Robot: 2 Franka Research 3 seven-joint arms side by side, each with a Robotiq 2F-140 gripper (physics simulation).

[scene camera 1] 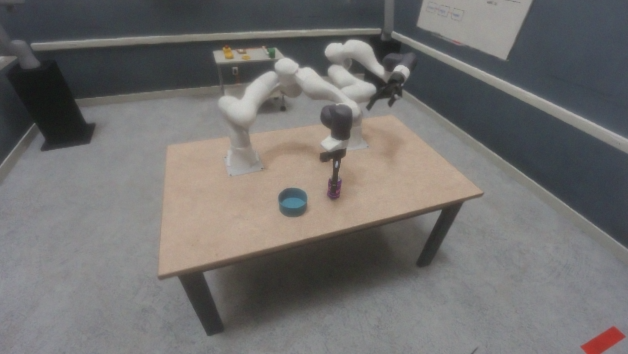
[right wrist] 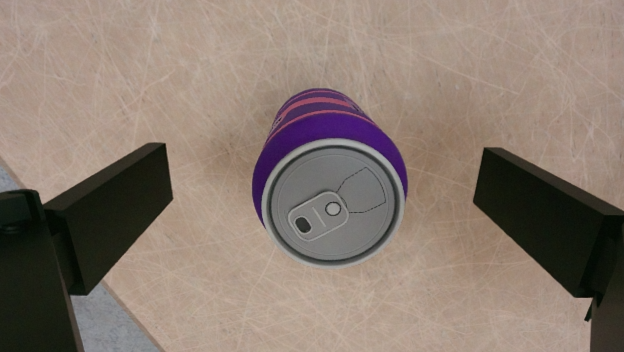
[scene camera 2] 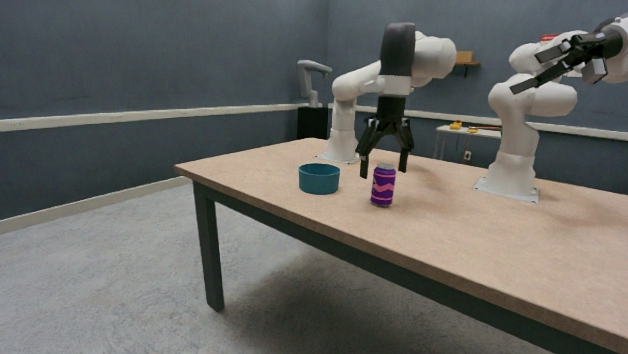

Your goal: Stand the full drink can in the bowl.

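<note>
The purple drink can (scene camera 1: 339, 189) (scene camera 2: 383, 187) (right wrist: 327, 128), with pink bands and a silver lid, stands upright on the table. The teal round bowl (scene camera 1: 292, 210) (scene camera 2: 319, 181) stands beside it, left of the can in both scene views. My right gripper (scene camera 1: 334, 188) (scene camera 2: 383, 170) (right wrist: 325, 173) points down at the can, open, with its fingertips on either side of the lid and apart from it. The can's base is hidden in the right wrist view. My left gripper (scene camera 1: 381, 104) (scene camera 2: 526, 73) is open and empty, high up and away from the can and bowl.
The wooden table (scene camera 1: 215, 225) (scene camera 2: 450, 225) carries both arm bases. The table's edge crosses the lower left of the right wrist view. A small side table (scene camera 1: 250, 57) with small objects stands behind the arms, away from the wooden table.
</note>
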